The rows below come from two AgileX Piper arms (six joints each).
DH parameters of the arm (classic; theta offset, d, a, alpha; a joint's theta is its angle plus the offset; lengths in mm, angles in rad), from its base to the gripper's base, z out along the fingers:
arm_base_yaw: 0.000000 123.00 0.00 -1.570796
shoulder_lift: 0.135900 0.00 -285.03 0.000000
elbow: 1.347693 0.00 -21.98 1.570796
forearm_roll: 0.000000 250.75 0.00 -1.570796
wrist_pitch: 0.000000 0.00 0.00 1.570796
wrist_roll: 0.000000 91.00 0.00 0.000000
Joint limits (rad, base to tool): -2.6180..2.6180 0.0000..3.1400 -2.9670..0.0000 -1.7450..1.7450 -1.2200..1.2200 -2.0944..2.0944
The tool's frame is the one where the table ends.
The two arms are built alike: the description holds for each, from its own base.
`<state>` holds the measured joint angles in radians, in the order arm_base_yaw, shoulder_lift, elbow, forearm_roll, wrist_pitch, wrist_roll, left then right.
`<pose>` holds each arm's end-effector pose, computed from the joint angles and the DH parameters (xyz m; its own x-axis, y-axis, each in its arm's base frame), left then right.
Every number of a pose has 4 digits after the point.
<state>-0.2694 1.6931 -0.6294 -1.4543 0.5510 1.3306 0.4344 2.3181 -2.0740 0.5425 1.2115 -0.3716</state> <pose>0.2479 -0.1175 0.1358 -0.8800 0.1513 -0.4502 0.3887 0.7741 -0.4998 0.4274 0.2468 0.2094 -0.7882 -0.5220 -0.3260 -0.6155 0.6668 0.4202</pose>
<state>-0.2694 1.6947 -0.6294 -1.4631 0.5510 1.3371 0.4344 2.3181 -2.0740 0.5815 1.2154 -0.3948</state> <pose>0.2482 -0.1177 0.1356 -0.8799 0.1479 -0.4516 0.3873 0.7737 -0.5013 0.4261 0.2494 0.2111 -0.7823 -0.5228 -0.3386 -0.6226 0.6425 0.4467</pose>
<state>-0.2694 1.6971 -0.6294 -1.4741 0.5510 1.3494 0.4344 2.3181 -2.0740 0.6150 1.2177 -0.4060</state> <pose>0.2486 -0.1178 0.1352 -0.8783 0.1470 -0.4550 0.3891 0.7728 -0.5013 0.4252 0.2516 0.2126 -0.7828 -0.5167 -0.3467 -0.6217 0.6256 0.4713</pose>
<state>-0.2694 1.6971 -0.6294 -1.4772 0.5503 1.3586 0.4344 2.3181 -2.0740 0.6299 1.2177 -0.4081</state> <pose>0.2488 -0.1178 0.1353 -0.8752 0.1510 -0.4596 0.3948 0.7721 -0.4981 0.4248 0.2526 0.2134 -0.7849 -0.5116 -0.3497 -0.6189 0.6196 0.4827</pose>
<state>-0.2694 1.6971 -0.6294 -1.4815 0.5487 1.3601 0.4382 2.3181 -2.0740 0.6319 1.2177 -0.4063</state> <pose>0.2490 -0.1178 0.1353 -0.8753 0.1478 -0.4604 0.3926 0.7731 -0.4983 0.4238 0.2543 0.2135 -0.7845 -0.5126 -0.3491 -0.6193 0.6175 0.4849</pose>
